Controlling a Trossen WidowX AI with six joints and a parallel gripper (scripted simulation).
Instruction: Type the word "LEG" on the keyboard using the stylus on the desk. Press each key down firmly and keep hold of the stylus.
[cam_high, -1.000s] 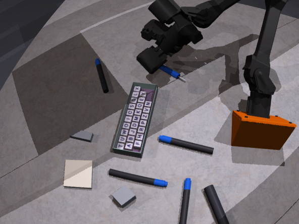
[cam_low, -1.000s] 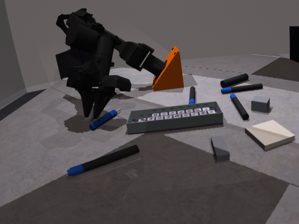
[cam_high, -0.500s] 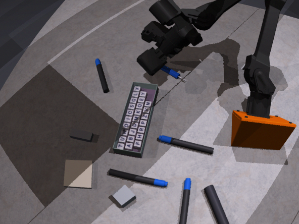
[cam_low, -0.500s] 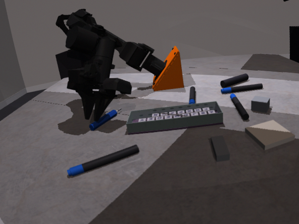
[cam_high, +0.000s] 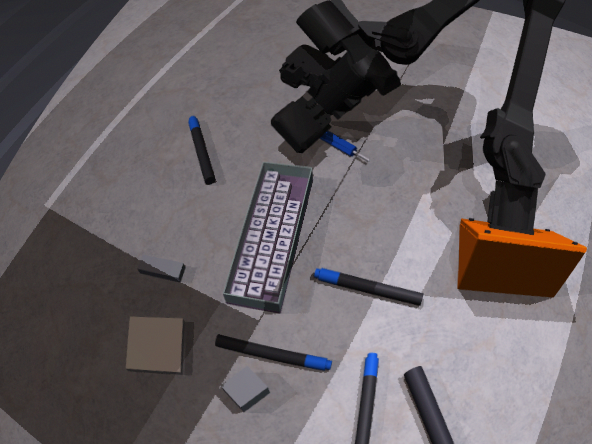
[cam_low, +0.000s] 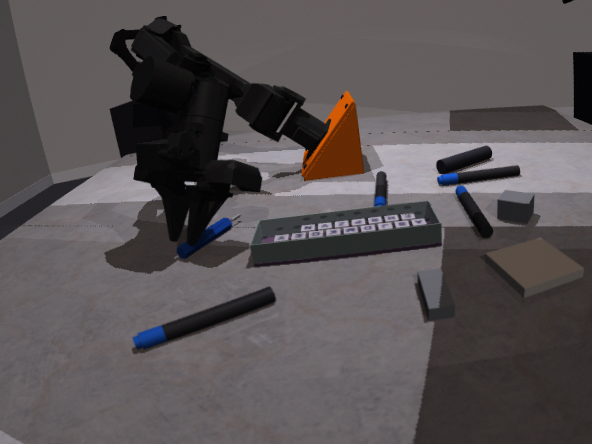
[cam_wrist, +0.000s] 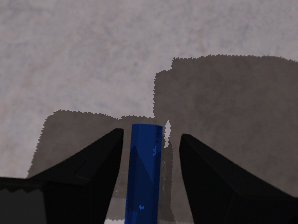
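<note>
The stylus lies 7 cm behind my gripper tip, 3 cm to the left of it and 1 cm below it. Round my gripper tip: beige pad (40 cm to the left, 7 cm ahead, 1 cm below).
</note>
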